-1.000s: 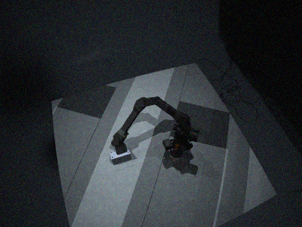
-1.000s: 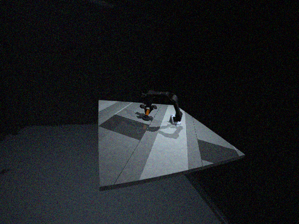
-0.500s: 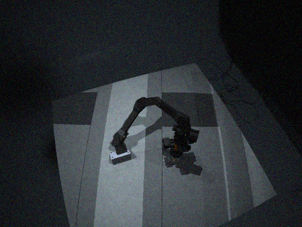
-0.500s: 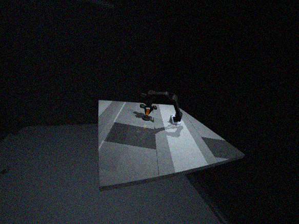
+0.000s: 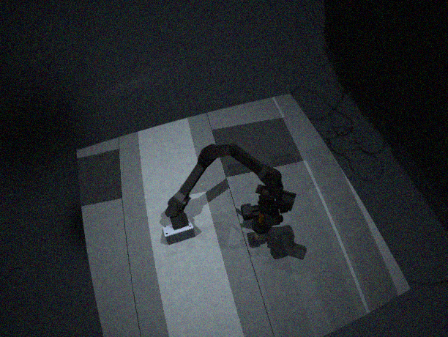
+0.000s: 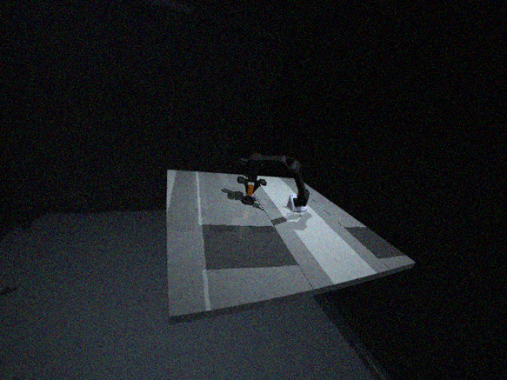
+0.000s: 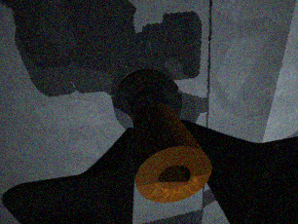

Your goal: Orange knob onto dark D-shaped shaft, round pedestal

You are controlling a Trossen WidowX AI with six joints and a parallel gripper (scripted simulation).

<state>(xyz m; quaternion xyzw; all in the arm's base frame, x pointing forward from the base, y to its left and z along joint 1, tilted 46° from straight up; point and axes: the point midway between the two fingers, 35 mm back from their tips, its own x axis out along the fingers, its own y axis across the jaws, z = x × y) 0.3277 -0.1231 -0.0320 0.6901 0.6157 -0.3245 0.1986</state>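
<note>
My gripper tip is now 40 mm above the dark round pedestal. Round my gripper tip: orange knob: 20 mm above.
</note>
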